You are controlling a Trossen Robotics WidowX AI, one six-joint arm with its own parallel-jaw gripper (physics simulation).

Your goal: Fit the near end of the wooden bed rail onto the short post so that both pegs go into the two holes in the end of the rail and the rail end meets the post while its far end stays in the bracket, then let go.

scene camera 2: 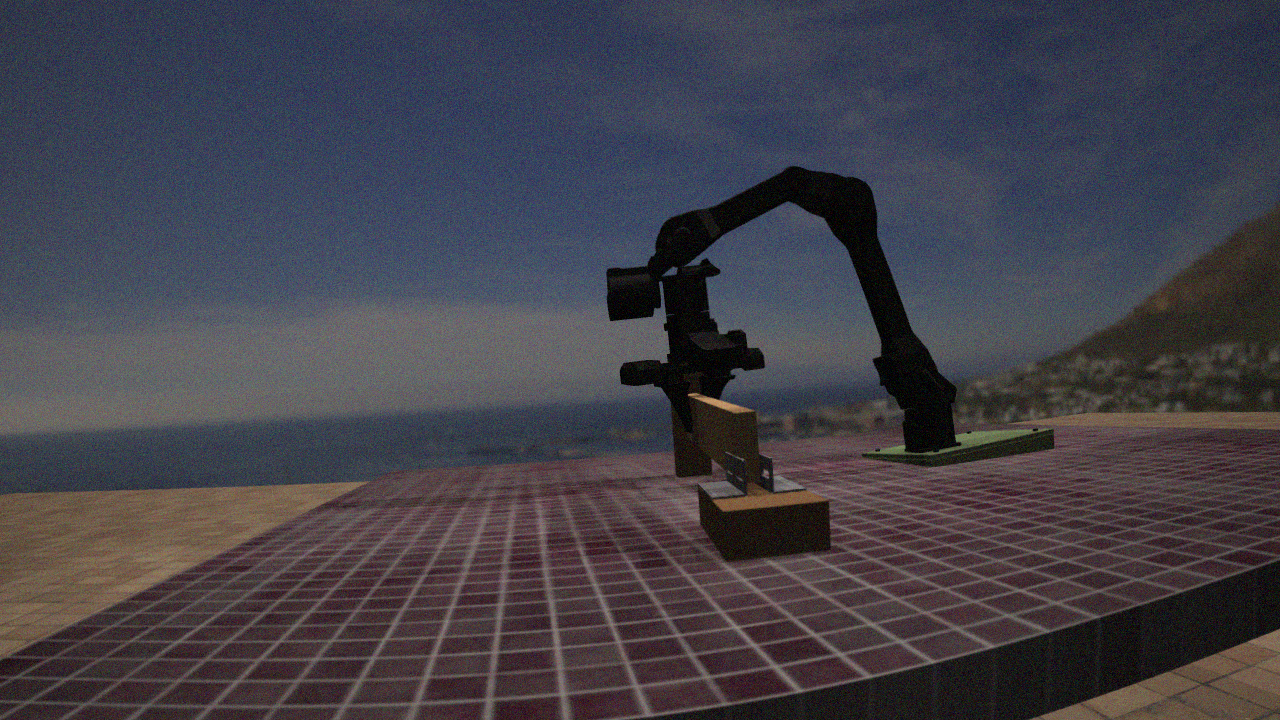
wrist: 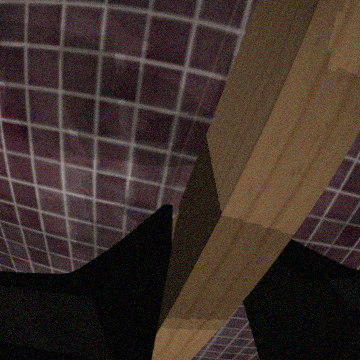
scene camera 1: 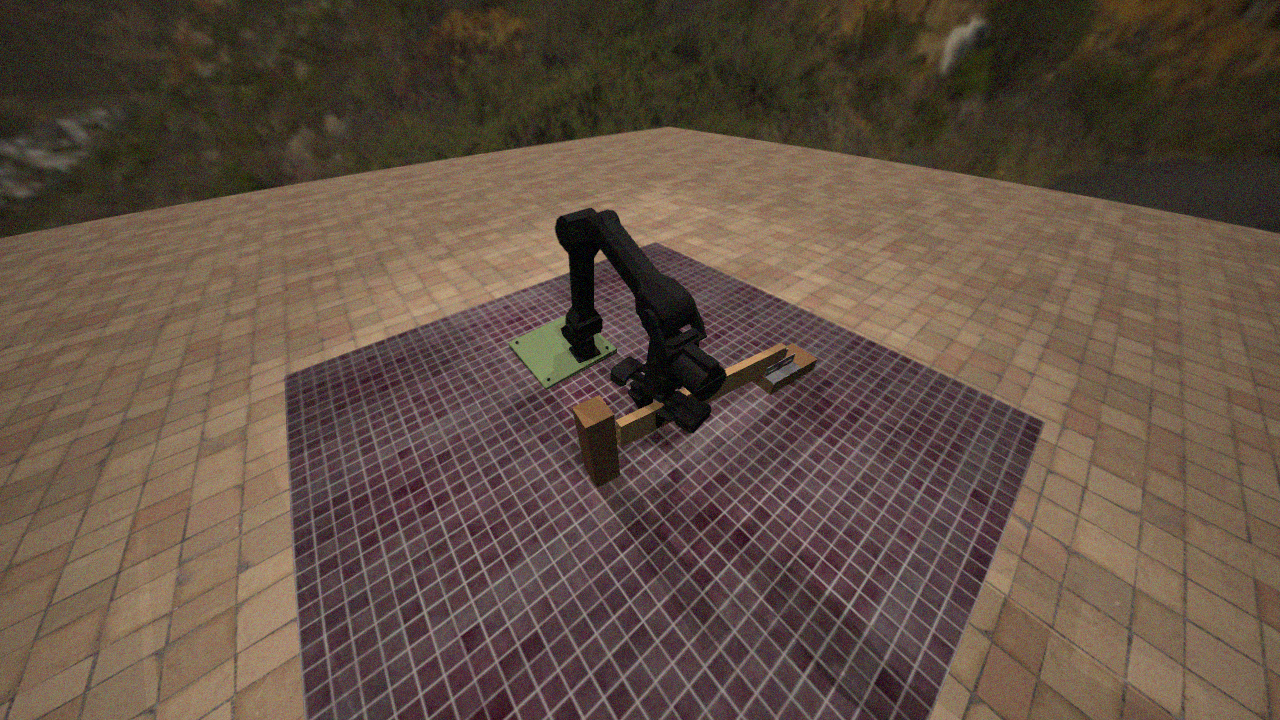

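Where they show: gripper, fingertip midpoint: (wrist: 197, 213) (scene camera 1: 652, 422); arm's base, origin of the base link: (scene camera 2: 932, 448) (scene camera 1: 584, 351).
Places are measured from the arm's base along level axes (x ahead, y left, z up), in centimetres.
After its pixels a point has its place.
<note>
The wooden rail (scene camera 1: 751, 371) @[z 6.5, x 33.9, y 24.8 cm] (scene camera 2: 726, 431) @[z 6.7, x 33.9, y 30.2 cm] (wrist: 280, 165) runs from beside the short post to the bracket. My gripper (scene camera 1: 664, 413) @[z 5.4, x 33.1, y -0.7 cm] (scene camera 2: 693, 419) @[z 5.4, x 33.1, y -0.7 cm] (wrist: 197, 213) @[z 5.4, x 33.1, y -0.7 cm] is shut on the rail, with a dark finger on each side. The brown post (scene camera 1: 597, 443) @[z 11.4, x 35.7, y -13.4 cm] (scene camera 2: 692, 462) @[z 0.5, x 33.4, y -9.9 cm] stands upright at the rail's near end. In scene camera 1 the rail end looks very close to the post; contact cannot be told. The pegs and holes are hidden. The rail's far end sits between the grey plates of the bracket (scene camera 1: 782, 370) @[z 2.2, x 34.9, y 35.3 cm] (scene camera 2: 735, 474) @[z 3.3, x 34.2, y 35.6 cm]. The post does not show in the wrist view.
The bracket is on a low wooden block (scene camera 1: 802, 358) @[z 2.0, x 34.6, y 43.2 cm] (scene camera 2: 775, 528) @[z 0.4, x 33.1, y 46.1 cm]. The arm's base is on a green plate (scene camera 1: 537, 351) @[z 0.1, x -6.9, y -10.6 cm] (scene camera 2: 1011, 440) @[z 0.4, x -9.7, y 6.1 cm] to one side of the rail. Everything is on a purple tiled surface (scene camera 1: 501, 573) @[z -1.6, x 40.3, y -34.1 cm] (scene camera 2: 429, 608) @[z -1.6, x 55.8, y 54.2 cm] with a raised edge.
</note>
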